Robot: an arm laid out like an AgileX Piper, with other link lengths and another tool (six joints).
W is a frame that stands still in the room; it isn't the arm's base.
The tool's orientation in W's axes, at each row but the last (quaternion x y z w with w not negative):
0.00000 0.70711 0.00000 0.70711
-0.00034 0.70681 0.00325 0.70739
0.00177 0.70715 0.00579 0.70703
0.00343 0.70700 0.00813 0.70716
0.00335 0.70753 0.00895 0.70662
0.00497 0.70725 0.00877 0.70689
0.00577 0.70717 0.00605 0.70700
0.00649 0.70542 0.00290 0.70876
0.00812 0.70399 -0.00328 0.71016
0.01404 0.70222 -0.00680 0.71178
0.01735 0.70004 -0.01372 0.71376
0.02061 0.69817 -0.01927 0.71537
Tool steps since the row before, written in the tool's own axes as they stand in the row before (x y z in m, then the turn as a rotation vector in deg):
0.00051 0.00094 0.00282 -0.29 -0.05 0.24
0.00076 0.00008 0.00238 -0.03 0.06 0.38
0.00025 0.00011 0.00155 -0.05 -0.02 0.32
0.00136 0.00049 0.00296 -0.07 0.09 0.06
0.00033 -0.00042 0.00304 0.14 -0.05 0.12
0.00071 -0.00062 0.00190 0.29 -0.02 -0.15
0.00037 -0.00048 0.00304 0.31 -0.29 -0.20
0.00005 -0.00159 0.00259 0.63 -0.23 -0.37
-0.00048 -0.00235 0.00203 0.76 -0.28 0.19
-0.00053 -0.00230 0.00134 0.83 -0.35 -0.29
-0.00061 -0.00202 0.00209 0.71 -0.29 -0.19
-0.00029 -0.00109 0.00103 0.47 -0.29 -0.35
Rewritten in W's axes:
0.00282 0.00094 -0.00051 0.24 -0.05 0.29
0.00238 0.00010 -0.00076 0.38 0.06 0.03
0.00155 0.00012 -0.00025 0.32 -0.02 0.05
0.00296 0.00053 -0.00135 0.06 0.09 0.07
0.00304 -0.00039 -0.00034 0.12 -0.05 -0.14
0.00190 -0.00060 -0.00072 -0.15 -0.02 -0.29
0.00304 -0.00047 -0.00038 -0.20 -0.28 -0.31
0.00258 -0.00160 -0.00006 -0.37 -0.22 -0.63
0.00199 -0.00239 0.00048 0.19 -0.28 -0.76
0.00126 -0.00234 0.00052 -0.29 -0.33 -0.84
0.00199 -0.00211 0.00064 -0.19 -0.28 -0.72
0.00096 -0.00115 0.00031 -0.35 -0.27 -0.48

